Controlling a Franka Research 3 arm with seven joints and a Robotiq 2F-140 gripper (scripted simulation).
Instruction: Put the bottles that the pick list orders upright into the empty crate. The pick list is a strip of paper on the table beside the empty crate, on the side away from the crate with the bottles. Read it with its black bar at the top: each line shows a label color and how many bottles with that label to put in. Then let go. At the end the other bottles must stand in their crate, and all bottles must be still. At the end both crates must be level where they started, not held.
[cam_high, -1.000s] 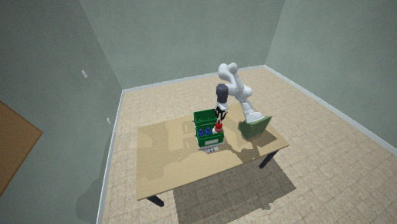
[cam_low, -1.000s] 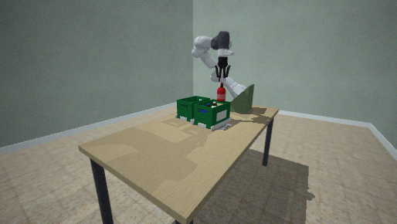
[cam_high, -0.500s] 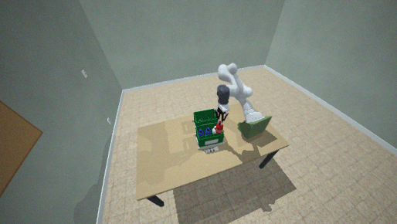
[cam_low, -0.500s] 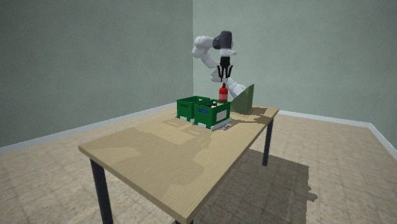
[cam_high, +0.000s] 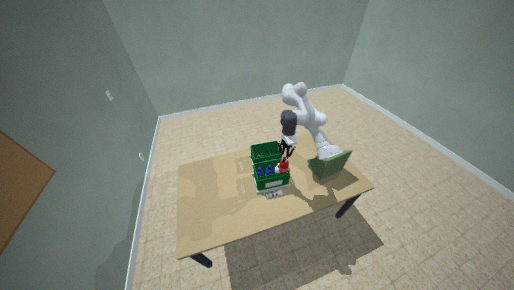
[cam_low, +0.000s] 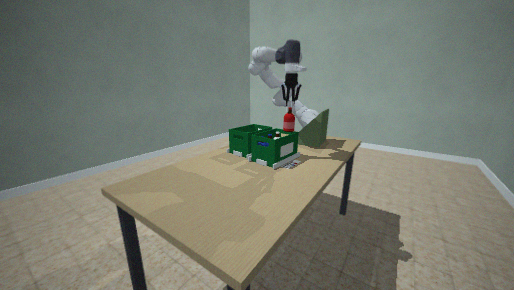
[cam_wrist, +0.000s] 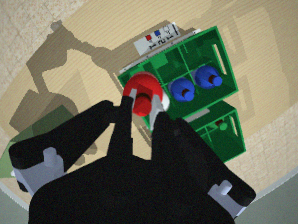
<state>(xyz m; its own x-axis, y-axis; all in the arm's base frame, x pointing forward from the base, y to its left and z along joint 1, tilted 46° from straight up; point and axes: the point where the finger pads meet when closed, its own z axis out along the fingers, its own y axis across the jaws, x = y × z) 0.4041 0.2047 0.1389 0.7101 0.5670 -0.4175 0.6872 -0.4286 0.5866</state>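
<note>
Now: hand 80 mm above the red-labelled bottle. Also, from my hand: blue-capped bottle (260 mm below, 90 mm to the right, 90 mm ahead); pick list (340 mm below, 100 mm ahead, 90 mm to the left); white-capped bottle (260 mm below, 90 mm to the right).
</note>
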